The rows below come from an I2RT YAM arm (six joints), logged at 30 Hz.
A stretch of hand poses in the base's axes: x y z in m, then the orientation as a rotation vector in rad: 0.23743, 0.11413, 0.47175, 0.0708, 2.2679, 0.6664; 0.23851, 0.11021, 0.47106, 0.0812, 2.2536, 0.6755; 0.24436, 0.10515, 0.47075, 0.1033, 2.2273, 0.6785; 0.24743, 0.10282, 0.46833, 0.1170, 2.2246, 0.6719; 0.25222, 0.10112, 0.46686, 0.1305, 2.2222, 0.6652; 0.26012, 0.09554, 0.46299, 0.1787, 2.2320, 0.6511; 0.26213, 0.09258, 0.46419, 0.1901, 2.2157, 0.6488; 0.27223, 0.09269, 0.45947, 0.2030, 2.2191, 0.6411; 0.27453, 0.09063, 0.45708, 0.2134, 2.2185, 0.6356; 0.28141, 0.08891, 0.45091, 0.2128, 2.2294, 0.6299; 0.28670, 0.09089, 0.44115, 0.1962, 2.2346, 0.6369; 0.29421, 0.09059, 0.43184, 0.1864, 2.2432, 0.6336; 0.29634, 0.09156, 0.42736, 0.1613, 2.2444, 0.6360
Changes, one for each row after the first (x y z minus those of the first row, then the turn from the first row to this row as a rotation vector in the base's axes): 0.00108, -0.00392, -0.00069, 0.0121, -0.0096, -0.0070; 0.00693, -0.00898, -0.00100, 0.0258, -0.0287, -0.0268; 0.01000, -0.01131, -0.00342, 0.0258, -0.0291, -0.0392; 0.01479, -0.01301, -0.00489, 0.0256, -0.0293, -0.0514; 0.02269, -0.01859, -0.00876, 0.0282, -0.0104, -0.0874; 0.02470, -0.02155, -0.00756, 0.0331, -0.0231, -0.0997; 0.03480, -0.02144, -0.01228, 0.0309, -0.0178, -0.1106; 0.03710, -0.02350, -0.01467, 0.0303, -0.0165, -0.1198; 0.04398, -0.02522, -0.02084, 0.0240, -0.0073, -0.1189; 0.04927, -0.02324, -0.03060, 0.0230, -0.0057, -0.1038; 0.05678, -0.02354, -0.03991, 0.0161, -0.0007, -0.0964; 0.05891, -0.02257, -0.04439, 0.0100, -0.0056, -0.0781
